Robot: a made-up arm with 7 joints. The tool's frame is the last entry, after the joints. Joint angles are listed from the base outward.
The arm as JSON. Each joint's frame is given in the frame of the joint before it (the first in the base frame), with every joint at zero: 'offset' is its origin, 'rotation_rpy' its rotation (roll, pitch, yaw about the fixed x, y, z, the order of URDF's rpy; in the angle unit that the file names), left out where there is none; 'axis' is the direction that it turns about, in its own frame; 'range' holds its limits. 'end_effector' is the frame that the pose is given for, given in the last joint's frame.
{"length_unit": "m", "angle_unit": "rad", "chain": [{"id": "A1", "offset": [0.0, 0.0, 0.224], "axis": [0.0, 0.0, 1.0], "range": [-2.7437, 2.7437]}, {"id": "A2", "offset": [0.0, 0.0, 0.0], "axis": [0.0, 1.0, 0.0], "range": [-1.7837, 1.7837]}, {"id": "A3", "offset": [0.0, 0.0, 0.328], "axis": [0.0, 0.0, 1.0], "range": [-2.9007, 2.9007]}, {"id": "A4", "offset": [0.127, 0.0, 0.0], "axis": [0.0, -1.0, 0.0], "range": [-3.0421, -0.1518]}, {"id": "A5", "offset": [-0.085, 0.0, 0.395], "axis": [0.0, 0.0, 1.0], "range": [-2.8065, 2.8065]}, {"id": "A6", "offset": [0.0, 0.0, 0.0], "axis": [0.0, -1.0, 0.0], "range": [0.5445, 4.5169]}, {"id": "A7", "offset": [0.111, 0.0, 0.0], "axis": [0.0, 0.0, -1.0], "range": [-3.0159, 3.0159]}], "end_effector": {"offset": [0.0, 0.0, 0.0], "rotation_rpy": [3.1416, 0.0, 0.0]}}
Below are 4 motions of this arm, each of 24 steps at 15 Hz.
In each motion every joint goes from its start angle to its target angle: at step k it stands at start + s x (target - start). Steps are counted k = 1, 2, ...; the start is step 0. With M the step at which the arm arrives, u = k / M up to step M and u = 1 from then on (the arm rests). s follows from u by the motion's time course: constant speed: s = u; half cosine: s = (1 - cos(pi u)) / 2; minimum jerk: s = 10 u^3 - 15 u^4 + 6 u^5.
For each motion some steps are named. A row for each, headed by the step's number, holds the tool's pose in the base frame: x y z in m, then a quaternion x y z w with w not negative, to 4 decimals.
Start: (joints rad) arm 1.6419 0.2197 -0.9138 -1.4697 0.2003 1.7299 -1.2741
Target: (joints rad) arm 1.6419 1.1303 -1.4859 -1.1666 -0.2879 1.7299 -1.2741
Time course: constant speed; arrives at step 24
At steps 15, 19, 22, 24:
15: 0.5159 0.5651 0.5033 0.5538 0.7205 -0.0905 0.4074
19: 0.5155 0.5871 0.4779 0.5242 0.6674 -0.1266 0.5135
22: 0.5108 0.6064 0.4571 0.4928 0.6221 -0.1507 0.5895
24: 0.5057 0.6204 0.4417 0.4675 0.5893 -0.1650 0.6379

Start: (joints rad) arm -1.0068 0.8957 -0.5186 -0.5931 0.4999 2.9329 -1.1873
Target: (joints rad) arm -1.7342 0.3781 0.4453 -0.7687 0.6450 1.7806 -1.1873
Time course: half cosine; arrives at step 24
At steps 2, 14, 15, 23, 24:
2: 0.2427 -0.6781 0.5886 0.7329 -0.0725 0.2635 0.6230
14: 0.0677 -0.7044 0.7061 0.8364 -0.1447 0.4149 0.3277
15: 0.0605 -0.6979 0.7204 0.8418 -0.1339 0.4279 0.3005
23: 0.0568 -0.6435 0.7947 0.8669 -0.0435 0.4636 0.1781
24: 0.0572 -0.6424 0.7957 0.8673 -0.0419 0.4636 0.1765

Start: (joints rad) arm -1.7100 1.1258 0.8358 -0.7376 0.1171 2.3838 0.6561
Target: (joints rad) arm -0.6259 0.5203 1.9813 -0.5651 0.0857 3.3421 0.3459
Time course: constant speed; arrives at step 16
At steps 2, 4, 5, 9, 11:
2: 0.2394 -0.7731 0.4651 -0.4096 0.6996 -0.4942 0.3139
4: 0.3374 -0.6874 0.5605 -0.4263 0.6056 -0.5648 0.3639
5: 0.3761 -0.6369 0.6047 -0.4266 0.5578 -0.5938 0.3928
9: 0.4567 -0.4103 0.7533 -0.3787 0.3770 -0.6608 0.5271
11: 0.4540 -0.2969 0.8096 -0.3304 0.3012 -0.6627 0.6008

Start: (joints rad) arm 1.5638 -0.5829 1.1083 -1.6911 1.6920 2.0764 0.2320
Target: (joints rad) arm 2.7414 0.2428 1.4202 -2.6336 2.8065 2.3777 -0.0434
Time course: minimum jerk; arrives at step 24
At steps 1, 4, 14, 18, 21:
1: -0.5350 0.0854 0.6930 -0.3624 -0.7086 0.5099 0.3265
4: -0.5414 0.0819 0.6719 -0.3637 -0.6971 0.5381 0.3036
14: -0.4628 -0.2025 0.2605 0.5147 0.4954 -0.6753 0.1833
18: -0.2826 -0.2946 0.1544 0.6051 0.4762 -0.5426 0.3357
21: -0.2074 -0.3049 0.1307 0.6334 0.4822 -0.4755 0.3744

